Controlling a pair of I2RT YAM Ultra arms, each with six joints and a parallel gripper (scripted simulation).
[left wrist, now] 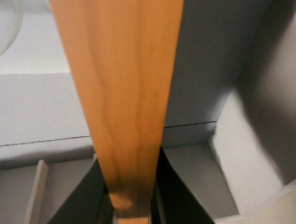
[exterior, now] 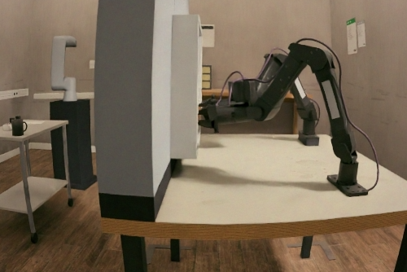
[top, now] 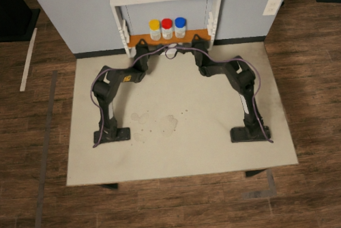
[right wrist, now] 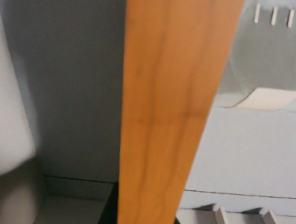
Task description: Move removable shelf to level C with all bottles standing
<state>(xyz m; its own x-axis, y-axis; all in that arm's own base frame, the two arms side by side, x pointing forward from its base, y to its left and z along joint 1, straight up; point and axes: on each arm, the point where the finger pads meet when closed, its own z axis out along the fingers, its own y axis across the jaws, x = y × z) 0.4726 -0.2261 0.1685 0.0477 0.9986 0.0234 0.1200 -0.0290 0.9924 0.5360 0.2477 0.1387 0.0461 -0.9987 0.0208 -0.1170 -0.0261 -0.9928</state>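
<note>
Right now the yellow-capped bottle is 20 mm ahead of my left hand, 80 mm to the right of it and 60 mm above it. The rest, counted from my left hand: wall rack 20 mm ahead, 150 mm to the right, 110 mm above; removable shelf 20 mm ahead, 150 mm to the right; red-capped bottle 30 mm ahead, 140 mm to the right, 60 mm above.
Now: the blue-capped bottle 90 mm to the left of my right hand, 60 mm above it and 10 mm ahead of it. Round my right hand: wall rack (150 mm to the left, 110 mm above); removable shelf (150 mm to the left, 10 mm behind); red-capped bottle (160 mm to the left, 60 mm above).
</note>
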